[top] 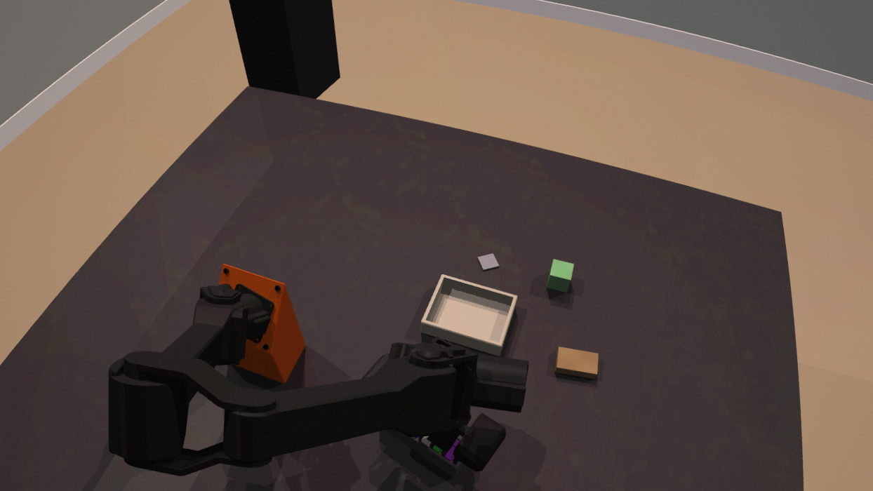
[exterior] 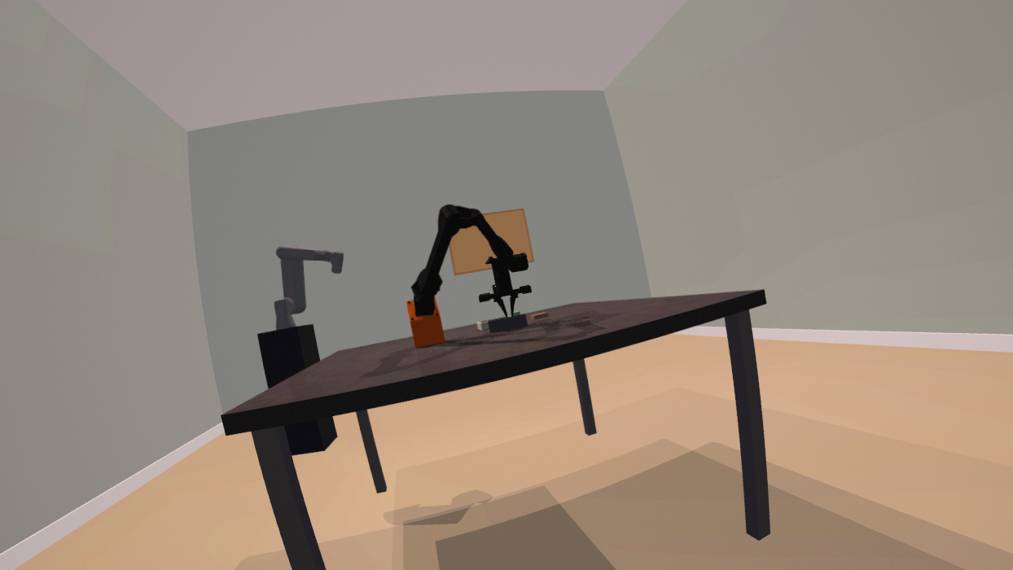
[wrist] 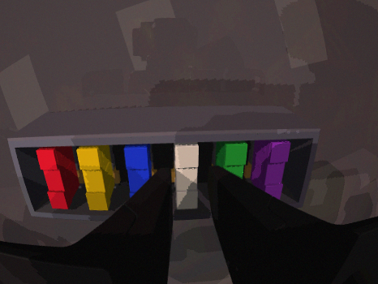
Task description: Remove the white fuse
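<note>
My gripper tip is now 10 mm above the white fuse. From my gripper tip the other things lie so: blue fuse 20 mm behind, 10 mm below; then purple fuse 40 mm ahead, 10 mm to the right, 10 mm below; then green fuse 20 mm ahead, 10 mm below.
</note>
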